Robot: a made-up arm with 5 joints.
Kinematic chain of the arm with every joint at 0, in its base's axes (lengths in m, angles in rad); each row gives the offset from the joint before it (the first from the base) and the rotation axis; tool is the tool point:
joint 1: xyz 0 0 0.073 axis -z
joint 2: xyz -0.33 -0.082 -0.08 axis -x
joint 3: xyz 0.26 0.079 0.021 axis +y
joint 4: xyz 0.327 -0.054 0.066 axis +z
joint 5: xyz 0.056 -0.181 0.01 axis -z
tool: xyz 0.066 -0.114 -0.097
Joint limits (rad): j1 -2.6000..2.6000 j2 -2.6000..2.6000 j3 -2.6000..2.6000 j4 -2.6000..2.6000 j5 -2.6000..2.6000
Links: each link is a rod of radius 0.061 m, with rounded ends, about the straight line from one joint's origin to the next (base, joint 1, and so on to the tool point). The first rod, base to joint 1, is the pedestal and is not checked.
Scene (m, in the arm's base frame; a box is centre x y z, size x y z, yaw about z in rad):
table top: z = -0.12
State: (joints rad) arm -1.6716 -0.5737 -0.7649 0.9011 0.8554
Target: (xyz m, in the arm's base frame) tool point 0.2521 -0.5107 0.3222
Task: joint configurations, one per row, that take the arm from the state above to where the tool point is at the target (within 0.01 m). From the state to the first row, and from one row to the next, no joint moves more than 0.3 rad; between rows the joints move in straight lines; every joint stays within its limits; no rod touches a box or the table.
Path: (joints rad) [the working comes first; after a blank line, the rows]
Joints at the target: -0.6386 -0.6174 -1.6717 0.7298 0.9818
Straight joint move there: clear.

1: -1.4133 -0.5846 -0.9916 0.8583 0.8870
2: -1.1551 -0.5956 -1.2183 0.8154 0.9186
3: -0.8968 -0.6065 -1.4450 0.7726 0.9502
4: -0.6386 -0.6174 -1.6717 0.7298 0.9818

